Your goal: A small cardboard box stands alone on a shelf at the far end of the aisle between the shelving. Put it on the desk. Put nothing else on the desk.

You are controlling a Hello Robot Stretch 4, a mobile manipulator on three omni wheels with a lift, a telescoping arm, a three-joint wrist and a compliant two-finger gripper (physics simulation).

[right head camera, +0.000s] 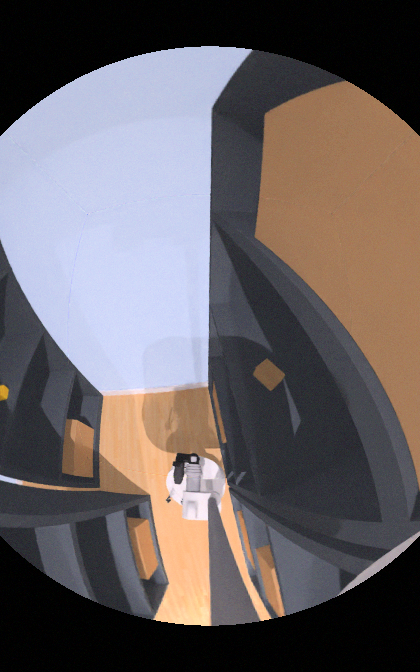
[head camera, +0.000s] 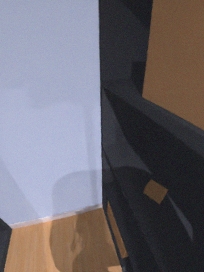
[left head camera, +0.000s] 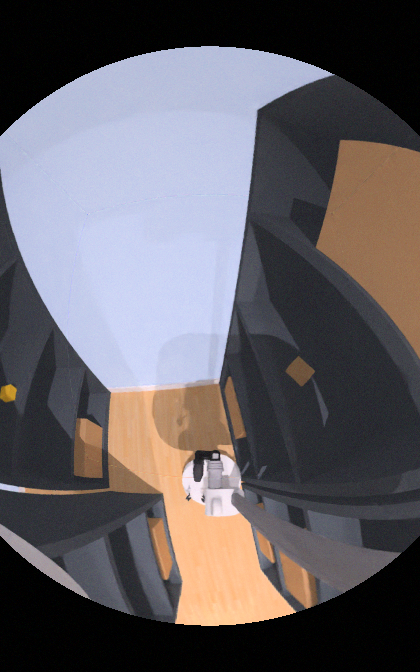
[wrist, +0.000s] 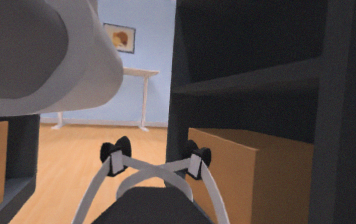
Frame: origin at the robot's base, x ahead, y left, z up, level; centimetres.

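Where they show: gripper, fingertip midpoint: (wrist: 157,150).
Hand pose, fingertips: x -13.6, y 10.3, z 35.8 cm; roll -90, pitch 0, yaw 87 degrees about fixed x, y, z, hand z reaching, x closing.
Each offset is from my fingertips to the top centre of the thing. "*": to the spot under its first point. Level surfaces: height alone.
The small cardboard box @(dx +54.6, dy -39.0, dz +65.6 cm) (head camera: 155,191) (left head camera: 300,371) (right head camera: 269,374) stands alone on a dark shelf of the right-hand shelving, near the end wall. My gripper (wrist: 157,150) is open and empty in the wrist view, its two dark fingertips well apart. It is low, over the aisle side of the shelving, and apart from the small box, which does not show in that view. The desk @(dz +54.0 cm) (wrist: 141,72) stands in the distance in the wrist view, against the blue wall; part of it is hidden behind the pale round robot part.
A large brown box @(* dx +49.6, dy -28.6, dz +118.0 cm) (head camera: 177,55) (left head camera: 380,215) (right head camera: 340,185) fills the shelf above. A large box @(dx -46.8, dy +34.9, dz -3.9 cm) (wrist: 225,170) stands right of the gripper. A yellow object (left head camera: 8,393) (right head camera: 3,392) is on the left shelving. Dark shelving lines both sides of the narrow wooden aisle (left head camera: 215,565); the blue wall (head camera: 50,125) closes its end.
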